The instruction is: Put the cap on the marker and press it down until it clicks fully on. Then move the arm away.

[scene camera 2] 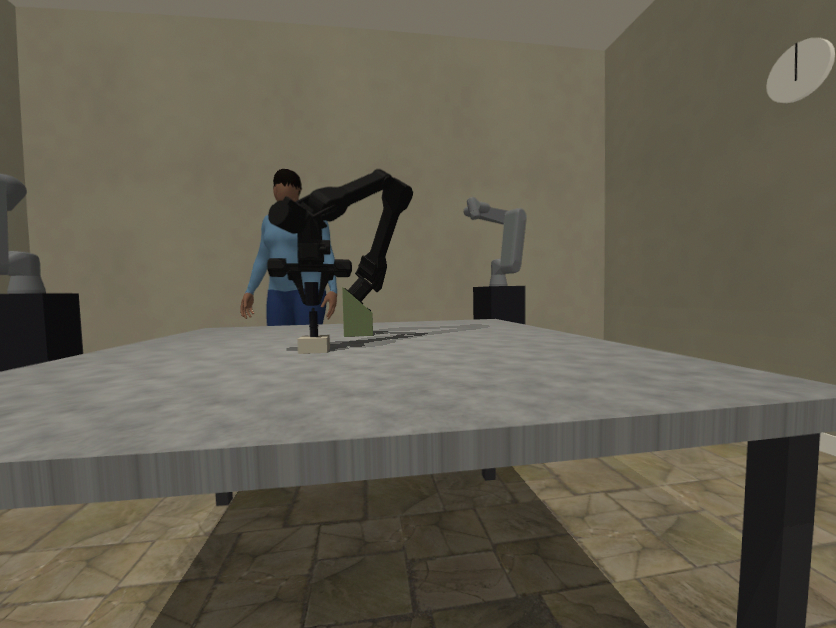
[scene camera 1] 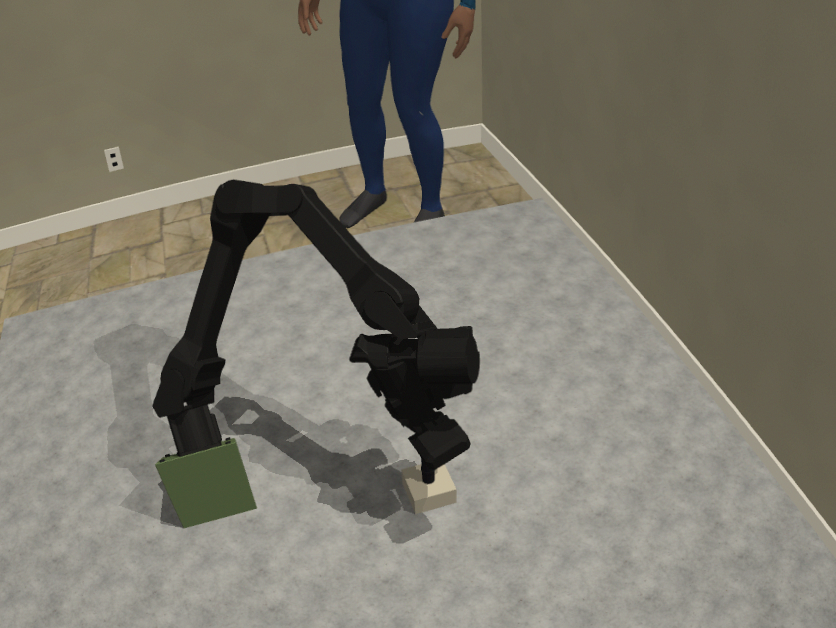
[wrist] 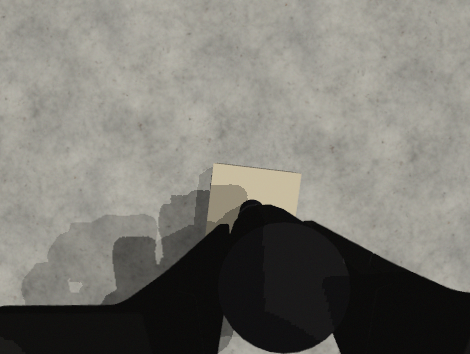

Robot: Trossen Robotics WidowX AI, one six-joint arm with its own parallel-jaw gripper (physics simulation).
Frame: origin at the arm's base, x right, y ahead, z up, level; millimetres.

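Seen in the pictures: gripper, fingertip midpoint: (scene camera 2: 311, 303) (wrist: 265, 232); arm's base, link origin: (scene camera 2: 353, 296) (scene camera 1: 198, 450).
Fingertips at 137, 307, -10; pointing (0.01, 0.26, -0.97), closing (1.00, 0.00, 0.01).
Pixels of each thing's top centre, then the offset from my fingertips to it, as dx, dy, dz. "*": a spot on its surface instead. Level surfaces: height alone.
- beige block, top centre: (wrist: 252, 212) (scene camera 1: 428, 479) (scene camera 2: 314, 336) -3, -7, -78
- dark marker, top centre: (scene camera 1: 427, 449) (scene camera 2: 313, 307) -3, -7, -10
- dark cap, surface spot: (wrist: 284, 290) (scene camera 2: 311, 282) * +0, +0, +49
- grey table, surface height: dz -112
A beige block (scene camera 1: 440, 498) (scene camera 2: 313, 346) (wrist: 270, 184) lies on the table. A dark marker (scene camera 1: 428, 474) (scene camera 2: 313, 325) stands upright in it; a small round dark part of the marker (wrist: 251, 205) shows in the wrist view. My gripper (scene camera 1: 435, 454) (scene camera 2: 310, 297) (wrist: 265, 232) points down above the marker, shut on a dark cap (scene camera 2: 310, 292) (wrist: 284, 290), whose round top shows in the wrist view. In scene camera 2 the cap's lower end is just above the marker's narrow tip, with a slight gap. In scene camera 1 the fingers hide the cap.
The arm's green base mount (scene camera 1: 206, 484) (scene camera 2: 358, 317) stands on the grey table (scene camera 1: 574, 473) (scene camera 2: 473, 392). A person (scene camera 1: 398, 87) (scene camera 2: 277, 250) stands behind the table. Another robot arm (scene camera 2: 513, 239) stands on a dark pedestal (scene camera 2: 498, 302) beyond the table.
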